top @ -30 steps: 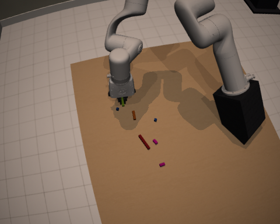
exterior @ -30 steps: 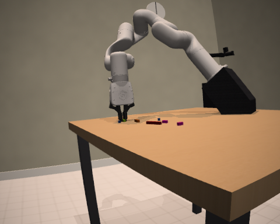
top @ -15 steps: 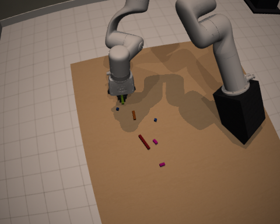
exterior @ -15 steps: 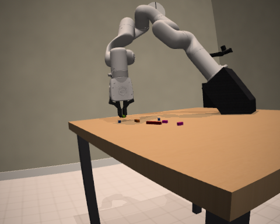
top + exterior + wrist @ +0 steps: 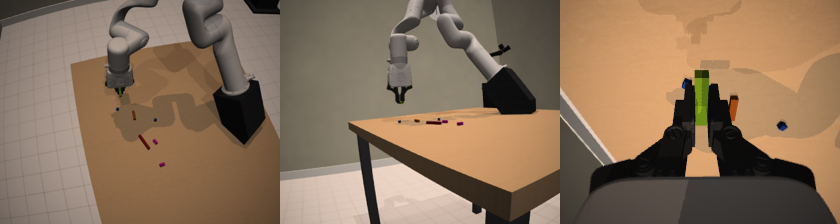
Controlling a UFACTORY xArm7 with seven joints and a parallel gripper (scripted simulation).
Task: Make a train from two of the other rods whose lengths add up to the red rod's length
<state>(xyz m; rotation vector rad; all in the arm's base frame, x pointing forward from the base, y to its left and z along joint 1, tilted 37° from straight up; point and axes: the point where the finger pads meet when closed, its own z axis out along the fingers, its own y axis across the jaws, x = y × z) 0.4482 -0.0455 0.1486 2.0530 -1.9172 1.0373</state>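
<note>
Now: the red rod 6 cm behind my hand, 20 cm to the left of it and 10 cm below it. The rest, counted from my hand: orange rod (4 cm behind, 7 cm to the left, 10 cm below); lime rod (2 cm below).
</note>
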